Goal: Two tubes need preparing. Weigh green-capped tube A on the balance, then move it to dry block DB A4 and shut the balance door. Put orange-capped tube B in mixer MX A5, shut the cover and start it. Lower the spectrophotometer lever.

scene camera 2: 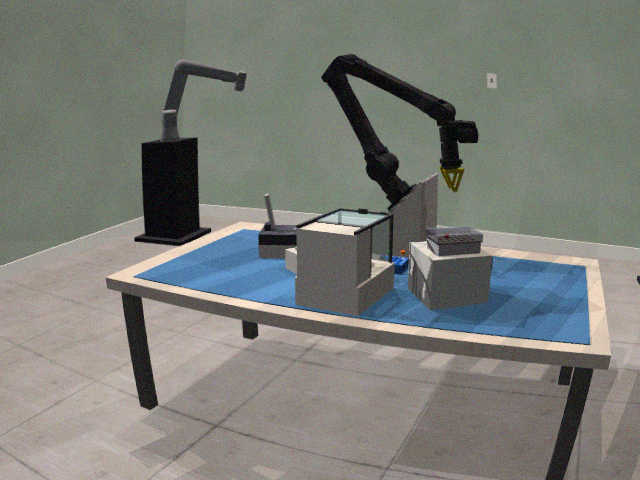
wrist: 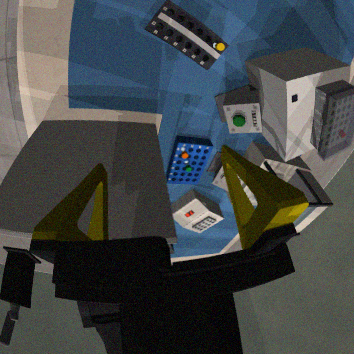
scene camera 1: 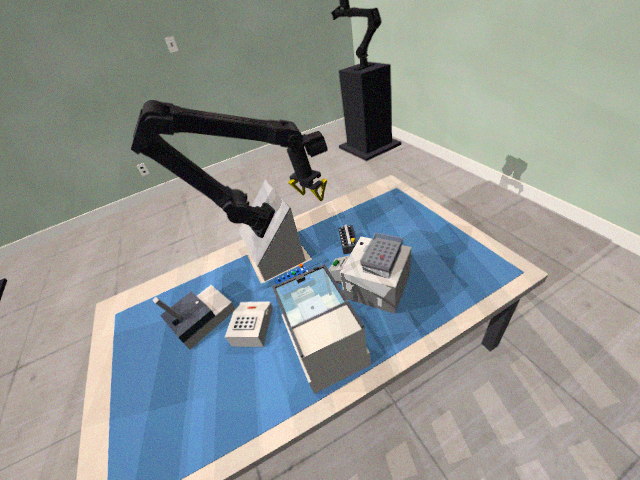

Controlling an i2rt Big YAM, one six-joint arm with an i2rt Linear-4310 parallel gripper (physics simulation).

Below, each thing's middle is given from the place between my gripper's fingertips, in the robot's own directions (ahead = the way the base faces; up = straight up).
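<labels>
Here is the mixer cover (scene camera 1: 380,254), and my gripper is 7 cm above it, 33 cm short of it and 4 cm to the right of it. I see the glass-box balance (scene camera 2: 344,257) 13 cm below my hand, 39 cm ahead of it and 24 cm to the right of it. As for the mixer (scene camera 2: 441,276), it is 15 cm below my hand, 31 cm ahead of it and 3 cm to the left of it.
</labels>
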